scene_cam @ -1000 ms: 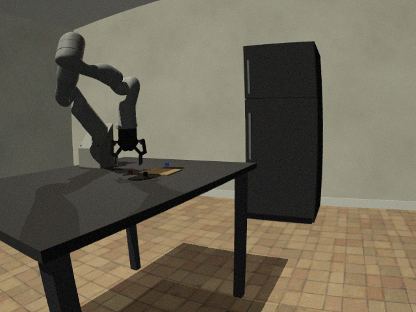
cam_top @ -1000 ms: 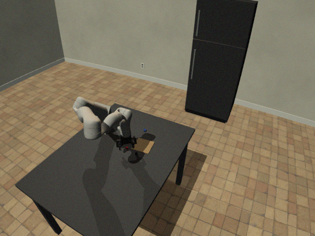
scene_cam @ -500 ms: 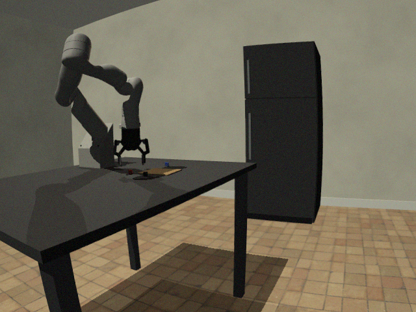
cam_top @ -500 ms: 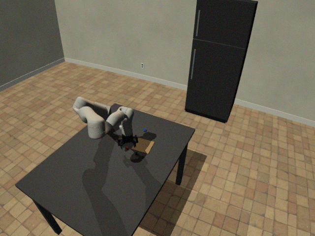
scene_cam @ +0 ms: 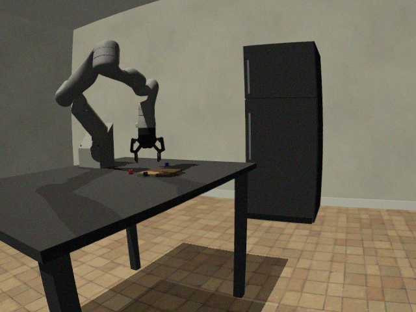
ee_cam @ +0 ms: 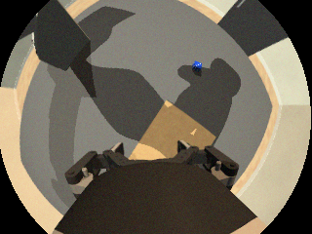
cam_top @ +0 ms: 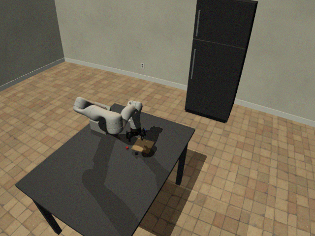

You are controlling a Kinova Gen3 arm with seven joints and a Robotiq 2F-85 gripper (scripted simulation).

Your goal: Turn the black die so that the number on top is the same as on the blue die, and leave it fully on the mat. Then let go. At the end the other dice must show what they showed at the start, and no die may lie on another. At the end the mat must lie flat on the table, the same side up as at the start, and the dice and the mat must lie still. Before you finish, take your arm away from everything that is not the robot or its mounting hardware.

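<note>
My hand is 180 mm to the right of the blue die, 40 mm above it and 20 mm past it. Round my hand: tan mat: 50 mm below, 50 mm ahead, 20 mm to the left; then red die: 70 mm to the right, 40 mm below, 40 mm behind; then black die: 90 mm to the right, 50 mm ahead, 40 mm below.
</note>
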